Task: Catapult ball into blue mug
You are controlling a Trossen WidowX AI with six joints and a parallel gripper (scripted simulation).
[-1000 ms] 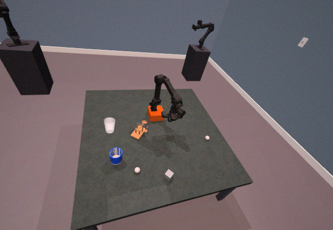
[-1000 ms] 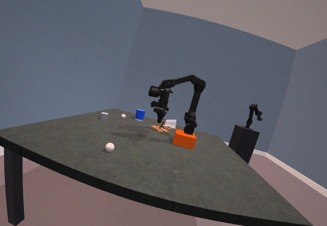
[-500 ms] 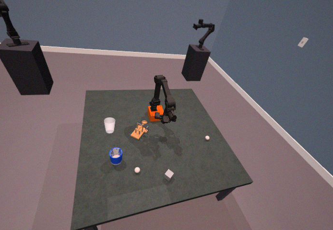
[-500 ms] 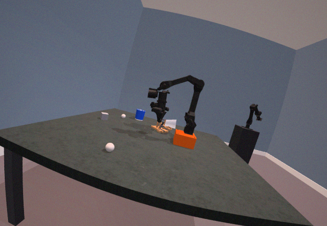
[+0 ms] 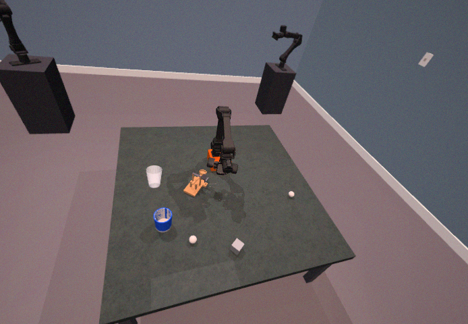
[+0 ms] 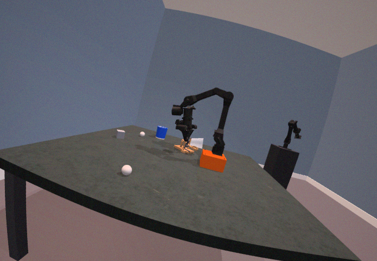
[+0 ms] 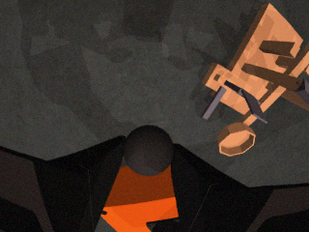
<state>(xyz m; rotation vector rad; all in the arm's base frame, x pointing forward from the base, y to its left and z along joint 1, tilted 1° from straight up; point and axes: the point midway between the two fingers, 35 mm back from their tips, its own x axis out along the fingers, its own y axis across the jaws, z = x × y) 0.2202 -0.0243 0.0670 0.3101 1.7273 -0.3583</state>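
Now: gripper tip 2 cm past the wooden catapult, 12 cm to the left of it and 6 cm above it. The rest, counted from my gripper tip: blue mug: 25 cm ahead, 37 cm to the right, 8 cm below; grey cube: 46 cm ahead, 1 cm to the right, 8 cm below; black ball: 1 cm above.
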